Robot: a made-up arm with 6 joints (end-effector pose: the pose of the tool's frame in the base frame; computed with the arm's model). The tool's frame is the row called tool. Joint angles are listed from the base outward.
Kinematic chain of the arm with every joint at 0, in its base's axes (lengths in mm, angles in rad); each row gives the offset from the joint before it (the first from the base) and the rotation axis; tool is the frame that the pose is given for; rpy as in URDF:
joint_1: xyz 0 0 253 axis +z
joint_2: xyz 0 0 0 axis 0 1 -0.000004
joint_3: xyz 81 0 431 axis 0 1 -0.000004
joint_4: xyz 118 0 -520 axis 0 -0.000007 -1
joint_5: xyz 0 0 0 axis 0 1 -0.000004
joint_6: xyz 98 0 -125 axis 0 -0.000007 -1
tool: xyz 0 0 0 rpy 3.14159 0 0
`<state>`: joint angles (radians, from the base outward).
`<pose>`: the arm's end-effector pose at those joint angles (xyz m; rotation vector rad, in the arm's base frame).
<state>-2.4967 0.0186 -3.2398 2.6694 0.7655 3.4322</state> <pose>0.0816 0.0523 1.3478 0.0149 0.8436 0.4218</pose>
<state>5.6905 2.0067 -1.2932 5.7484 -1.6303 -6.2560</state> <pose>0.2426 -0.0903 -0.4602 -2.5059 0.4867 -1.4003</pose>
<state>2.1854 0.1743 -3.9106 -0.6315 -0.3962 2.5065</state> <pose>0.1469 -0.3500 1.0295 0.9627 -0.0894 0.7780</pose>
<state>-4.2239 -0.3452 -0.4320 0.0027 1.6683 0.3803</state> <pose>-0.1615 0.3032 0.2432 1.5224 1.6950 -0.3771</pose>
